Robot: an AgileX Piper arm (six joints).
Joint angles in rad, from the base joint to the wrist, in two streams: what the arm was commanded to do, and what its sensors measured. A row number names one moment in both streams.
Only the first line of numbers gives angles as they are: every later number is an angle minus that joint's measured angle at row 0.
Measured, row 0:
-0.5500, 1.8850, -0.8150, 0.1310, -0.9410, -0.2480
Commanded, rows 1 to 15:
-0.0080, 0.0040, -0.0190, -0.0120, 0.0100, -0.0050
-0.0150, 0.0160, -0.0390, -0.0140, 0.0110, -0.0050
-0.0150, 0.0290, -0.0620, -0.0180, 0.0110, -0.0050
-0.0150, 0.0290, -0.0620, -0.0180, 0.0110, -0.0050
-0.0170, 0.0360, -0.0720, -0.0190, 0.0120, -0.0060
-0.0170, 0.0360, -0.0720, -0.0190, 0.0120, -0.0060
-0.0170, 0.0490, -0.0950, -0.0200, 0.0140, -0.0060
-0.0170, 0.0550, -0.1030, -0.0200, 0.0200, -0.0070
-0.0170, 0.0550, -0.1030, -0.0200, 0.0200, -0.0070
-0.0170, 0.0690, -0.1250, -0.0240, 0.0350, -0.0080
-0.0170, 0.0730, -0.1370, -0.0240, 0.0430, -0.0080
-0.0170, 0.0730, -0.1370, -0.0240, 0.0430, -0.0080
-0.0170, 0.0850, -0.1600, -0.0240, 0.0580, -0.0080
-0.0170, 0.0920, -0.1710, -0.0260, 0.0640, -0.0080
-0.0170, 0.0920, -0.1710, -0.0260, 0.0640, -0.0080
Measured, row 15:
-0.0210, 0.0790, -0.1310, 0.0180, 0.0360, -0.0010
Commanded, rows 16 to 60:
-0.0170, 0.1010, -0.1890, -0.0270, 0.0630, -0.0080
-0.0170, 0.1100, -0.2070, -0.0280, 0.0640, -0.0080
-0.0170, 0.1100, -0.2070, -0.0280, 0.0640, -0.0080
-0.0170, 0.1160, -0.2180, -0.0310, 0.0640, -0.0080
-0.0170, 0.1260, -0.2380, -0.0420, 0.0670, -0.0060
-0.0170, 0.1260, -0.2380, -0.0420, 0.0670, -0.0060
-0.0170, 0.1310, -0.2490, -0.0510, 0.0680, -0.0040
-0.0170, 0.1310, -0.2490, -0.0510, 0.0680, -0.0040
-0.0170, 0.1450, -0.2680, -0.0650, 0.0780, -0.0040
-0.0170, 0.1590, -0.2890, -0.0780, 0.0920, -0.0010
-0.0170, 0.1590, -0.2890, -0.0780, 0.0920, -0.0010
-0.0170, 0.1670, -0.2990, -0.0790, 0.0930, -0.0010
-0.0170, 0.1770, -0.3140, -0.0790, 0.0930, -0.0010
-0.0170, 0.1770, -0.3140, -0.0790, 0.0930, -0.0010
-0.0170, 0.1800, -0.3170, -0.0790, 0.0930, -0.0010
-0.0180, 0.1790, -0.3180, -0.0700, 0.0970, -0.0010
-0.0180, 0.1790, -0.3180, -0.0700, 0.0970, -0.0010
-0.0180, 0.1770, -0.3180, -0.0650, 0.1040, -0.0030
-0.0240, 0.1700, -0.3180, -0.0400, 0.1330, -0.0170
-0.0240, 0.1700, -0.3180, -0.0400, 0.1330, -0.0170
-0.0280, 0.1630, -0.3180, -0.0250, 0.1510, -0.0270
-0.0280, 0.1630, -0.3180, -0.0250, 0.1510, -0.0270
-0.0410, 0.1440, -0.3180, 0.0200, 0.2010, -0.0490
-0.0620, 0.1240, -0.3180, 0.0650, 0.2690, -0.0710
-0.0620, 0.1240, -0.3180, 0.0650, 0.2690, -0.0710
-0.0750, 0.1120, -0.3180, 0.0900, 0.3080, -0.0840
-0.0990, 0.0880, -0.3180, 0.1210, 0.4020, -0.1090
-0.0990, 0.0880, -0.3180, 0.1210, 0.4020, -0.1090
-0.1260, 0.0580, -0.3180, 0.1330, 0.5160, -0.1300
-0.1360, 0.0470, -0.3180, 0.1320, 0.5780, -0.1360
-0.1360, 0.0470, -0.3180, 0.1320, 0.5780, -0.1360
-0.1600, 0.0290, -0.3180, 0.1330, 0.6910, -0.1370
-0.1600, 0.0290, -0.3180, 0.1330, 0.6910, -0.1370
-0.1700, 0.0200, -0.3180, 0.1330, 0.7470, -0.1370
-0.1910, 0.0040, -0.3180, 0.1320, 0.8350, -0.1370
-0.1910, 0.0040, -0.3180, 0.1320, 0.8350, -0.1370
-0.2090, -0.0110, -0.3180, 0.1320, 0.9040, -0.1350
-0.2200, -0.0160, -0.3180, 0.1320, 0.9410, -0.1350
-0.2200, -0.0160, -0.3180, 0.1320, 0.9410, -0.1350
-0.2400, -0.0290, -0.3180, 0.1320, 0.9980, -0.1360
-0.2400, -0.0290, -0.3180, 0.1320, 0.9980, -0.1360
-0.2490, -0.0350, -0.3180, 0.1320, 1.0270, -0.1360
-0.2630, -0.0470, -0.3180, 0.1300, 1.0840, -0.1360
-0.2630, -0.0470, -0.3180, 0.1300, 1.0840, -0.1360
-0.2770, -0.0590, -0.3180, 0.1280, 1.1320, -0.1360
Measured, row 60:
-0.2560, -0.0370, -0.3100, 0.1340, 1.0580, -0.1290
